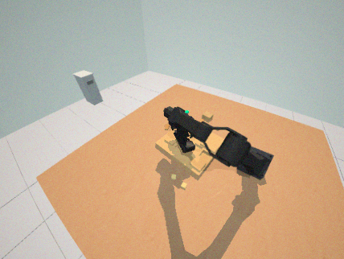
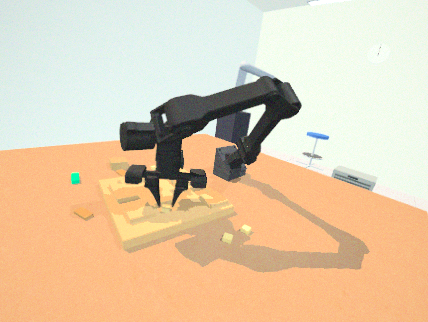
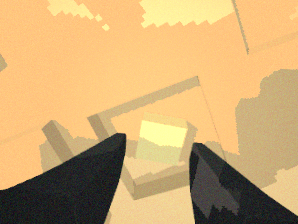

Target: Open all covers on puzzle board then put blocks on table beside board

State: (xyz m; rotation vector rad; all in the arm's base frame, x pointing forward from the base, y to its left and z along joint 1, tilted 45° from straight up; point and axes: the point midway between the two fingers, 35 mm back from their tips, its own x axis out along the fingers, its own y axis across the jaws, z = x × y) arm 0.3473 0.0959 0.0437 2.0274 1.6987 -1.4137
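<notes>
Now: the tan puzzle board 50 mm to the right of my gripper tip and 30 mm behind it.
</notes>
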